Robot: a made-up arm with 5 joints.
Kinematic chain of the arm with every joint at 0, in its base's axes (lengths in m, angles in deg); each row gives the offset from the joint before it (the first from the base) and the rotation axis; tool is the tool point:
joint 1: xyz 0 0 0.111 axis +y
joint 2: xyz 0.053 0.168 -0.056 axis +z
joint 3: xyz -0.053 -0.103 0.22 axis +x
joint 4: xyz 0.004 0 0.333 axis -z
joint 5: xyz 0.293 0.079 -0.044 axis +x
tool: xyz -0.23 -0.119 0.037
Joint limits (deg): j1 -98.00..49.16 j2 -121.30..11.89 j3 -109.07..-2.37 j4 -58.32..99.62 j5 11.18..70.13
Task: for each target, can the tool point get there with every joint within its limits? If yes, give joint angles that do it. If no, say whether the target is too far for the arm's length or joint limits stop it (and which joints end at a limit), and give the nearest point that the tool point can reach.
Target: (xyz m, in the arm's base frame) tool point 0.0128 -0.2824 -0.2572
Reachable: no: joint limits stop it (at a limit: joint 1, joint 2, joint 3, joint 4, joint 5) | nearest point 0.1516 0.0591 -0.0079 | short by 0.445 m
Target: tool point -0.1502 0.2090 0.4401
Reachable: yes | joints -30.04 -53.43 -47.01 66.24 53.06
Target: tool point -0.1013 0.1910 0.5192
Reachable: yes | joints -28.63 -37.32 -32.98 -33.57 18.00
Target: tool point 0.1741 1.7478 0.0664
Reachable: no: too far | nearest point 0.1582 0.3964 0.1597 | short by 1.355 m
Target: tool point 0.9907 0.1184 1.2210
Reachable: no: too far | nearest point 0.2998 0.1390 0.4895 | short by 1.006 m
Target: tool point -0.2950 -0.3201 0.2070
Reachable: no: joint limits stop it (at a limit: joint 2, joint 3, joint 4, joint 5) | nearest point -0.3399 0.0020 0.2216 | short by 0.326 m
